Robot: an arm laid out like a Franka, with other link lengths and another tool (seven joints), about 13 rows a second.
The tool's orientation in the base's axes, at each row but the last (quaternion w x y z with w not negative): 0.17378 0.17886 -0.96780 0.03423; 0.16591 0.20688 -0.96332 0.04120; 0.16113 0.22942 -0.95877 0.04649; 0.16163 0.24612 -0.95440 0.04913; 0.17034 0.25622 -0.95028 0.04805
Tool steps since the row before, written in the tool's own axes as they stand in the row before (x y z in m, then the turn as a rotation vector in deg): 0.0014 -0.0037 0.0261 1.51 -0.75 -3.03; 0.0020 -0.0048 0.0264 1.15 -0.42 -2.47; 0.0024 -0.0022 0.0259 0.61 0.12 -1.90; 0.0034 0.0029 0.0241 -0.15 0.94 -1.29; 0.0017 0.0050 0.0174 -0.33 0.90 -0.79
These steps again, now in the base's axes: -0.0084 -0.0073 -0.0240 -0.07 -0.82 3.37; -0.0077 -0.0091 -0.0241 -0.07 -0.46 2.72; -0.0085 -0.0072 -0.0236 -0.02 0.16 1.99; -0.0111 -0.0032 -0.0216 0.03 1.11 1.15; -0.0091 0.0004 -0.0157 0.05 1.07 0.62
